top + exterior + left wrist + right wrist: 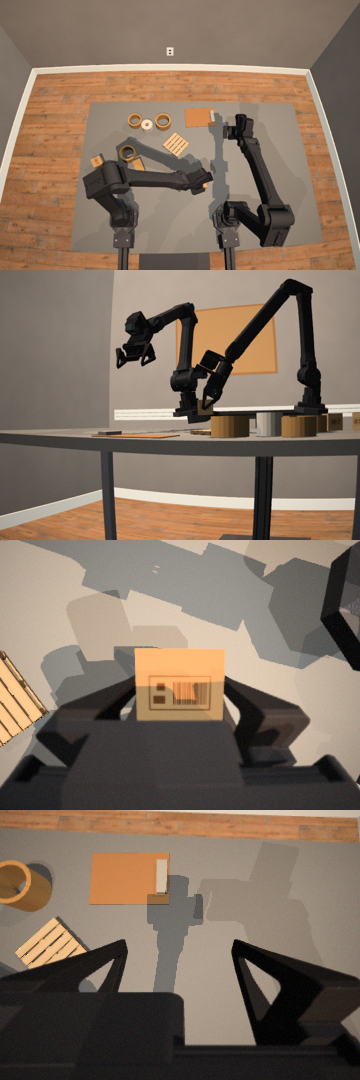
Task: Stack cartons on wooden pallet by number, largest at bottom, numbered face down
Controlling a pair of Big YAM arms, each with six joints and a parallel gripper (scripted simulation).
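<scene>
Now: left hand 270 mm short of the wooden pallet, 140 mm to the right of it and 80 mm above it. Round my left hand: carton right at my left hand.
</scene>
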